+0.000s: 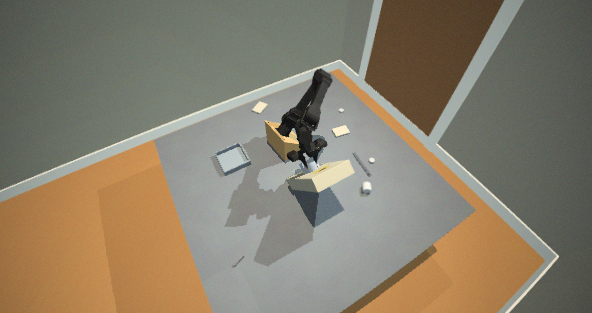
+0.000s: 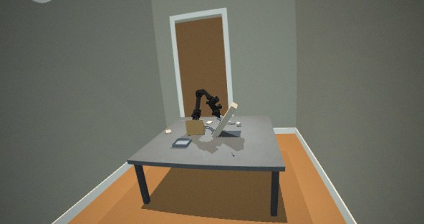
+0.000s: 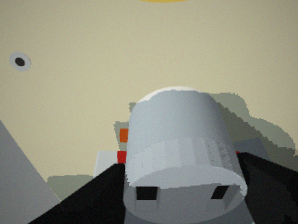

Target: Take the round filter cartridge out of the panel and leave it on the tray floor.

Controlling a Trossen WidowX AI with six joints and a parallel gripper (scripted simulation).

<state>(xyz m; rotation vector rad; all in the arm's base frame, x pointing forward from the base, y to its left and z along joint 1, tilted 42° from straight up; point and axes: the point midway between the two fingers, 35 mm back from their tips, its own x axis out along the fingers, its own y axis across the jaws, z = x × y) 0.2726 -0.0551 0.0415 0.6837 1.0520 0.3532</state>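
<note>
My gripper tip is now 4 cm short of the cream service panel and 2 cm above it. From my gripper tip the other things lie so: blue-grey tray: 37 cm behind, 27 cm to the right, 17 cm below; then filter cartridge: right at my gripper tip.
</note>
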